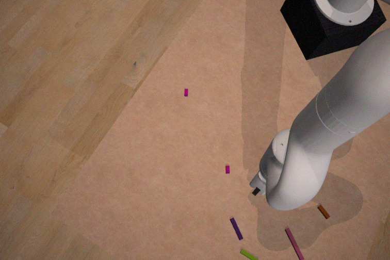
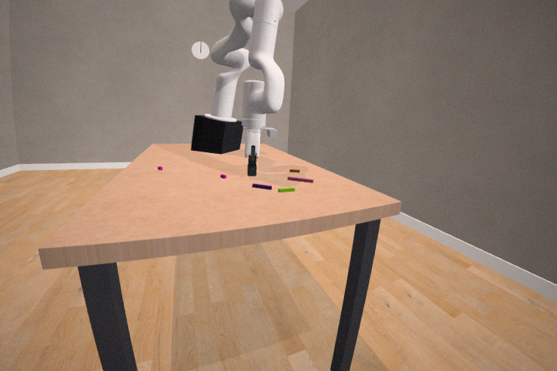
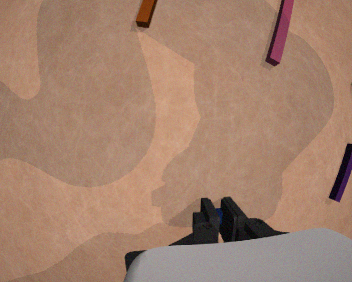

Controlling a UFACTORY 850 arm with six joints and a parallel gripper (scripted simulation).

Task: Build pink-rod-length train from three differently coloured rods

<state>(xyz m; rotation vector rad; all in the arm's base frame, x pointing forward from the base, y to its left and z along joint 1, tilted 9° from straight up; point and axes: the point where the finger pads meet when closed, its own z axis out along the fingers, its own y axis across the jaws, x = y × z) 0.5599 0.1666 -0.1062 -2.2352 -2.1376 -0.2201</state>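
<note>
The blue rod lies 20 mm below my hand. The rest, counted from my hand: purple rod: 140 mm ahead, 20 mm to the left, 20 mm below; then orange rod: 50 mm behind, 180 mm to the left, 20 mm below; then pink rod: 70 mm ahead, 160 mm to the left, 20 mm below.
</note>
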